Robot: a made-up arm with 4 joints.
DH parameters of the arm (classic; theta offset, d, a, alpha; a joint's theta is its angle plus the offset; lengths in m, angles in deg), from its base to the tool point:
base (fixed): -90 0.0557 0 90
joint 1: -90 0.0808 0.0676 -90
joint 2: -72.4 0 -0.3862 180
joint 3: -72.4 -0.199 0.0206 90
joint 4: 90 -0.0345 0.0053 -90
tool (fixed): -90 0.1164 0 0
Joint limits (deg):
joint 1: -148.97..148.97
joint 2: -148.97..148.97
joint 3: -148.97..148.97
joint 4: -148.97..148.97
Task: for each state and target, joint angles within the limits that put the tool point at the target. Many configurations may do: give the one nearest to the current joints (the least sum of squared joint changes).
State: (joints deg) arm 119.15 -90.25 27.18 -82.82
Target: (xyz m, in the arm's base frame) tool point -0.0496 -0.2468 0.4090
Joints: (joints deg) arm 133.93 -105.58 26.99 -81.10
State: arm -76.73 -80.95 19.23 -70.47
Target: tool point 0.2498 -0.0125 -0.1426
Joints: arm -20.95 -37.92 20.25 -85.00
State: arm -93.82 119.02 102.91 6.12
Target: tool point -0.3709 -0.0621 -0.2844
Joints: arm -140.80 117.11 126.92 -13.42
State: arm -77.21 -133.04 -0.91 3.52
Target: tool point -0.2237 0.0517 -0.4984
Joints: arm -30.78 -134.36 47.88 22.77
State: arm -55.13 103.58 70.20 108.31
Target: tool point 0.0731 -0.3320 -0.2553
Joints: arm -92.68 50.13 95.04 58.20
